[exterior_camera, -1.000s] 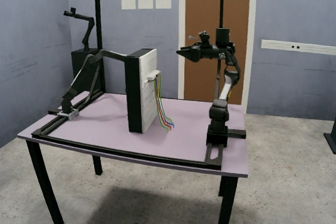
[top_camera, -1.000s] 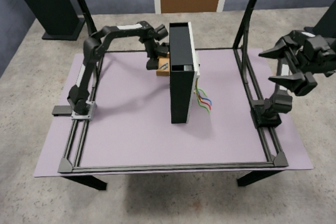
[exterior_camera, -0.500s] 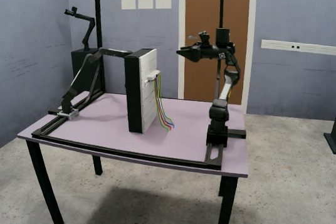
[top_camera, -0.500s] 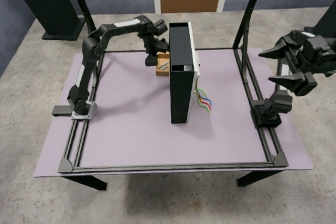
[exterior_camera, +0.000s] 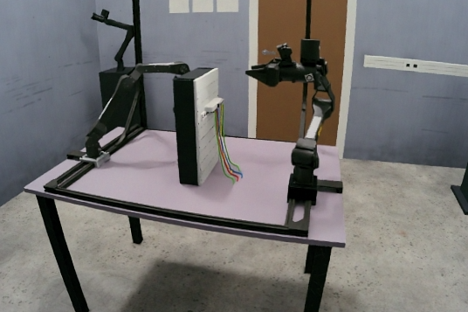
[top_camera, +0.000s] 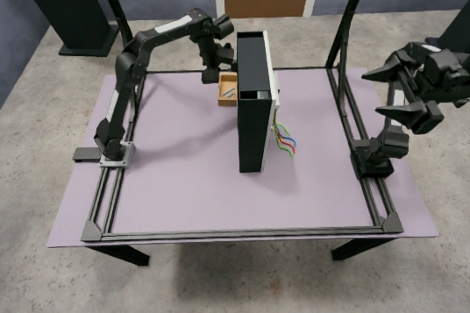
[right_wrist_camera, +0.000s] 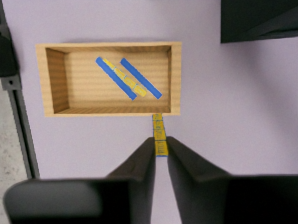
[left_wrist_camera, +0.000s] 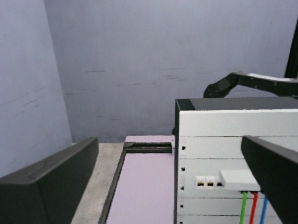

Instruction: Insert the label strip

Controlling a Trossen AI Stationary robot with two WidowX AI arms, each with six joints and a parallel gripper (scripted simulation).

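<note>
Right now the yellow label strip is 1 cm to the left of my right hand and 5 cm below it. Round my right hand: white jack panel: 20 cm ahead, 18 cm to the left, 4 cm above.
</note>
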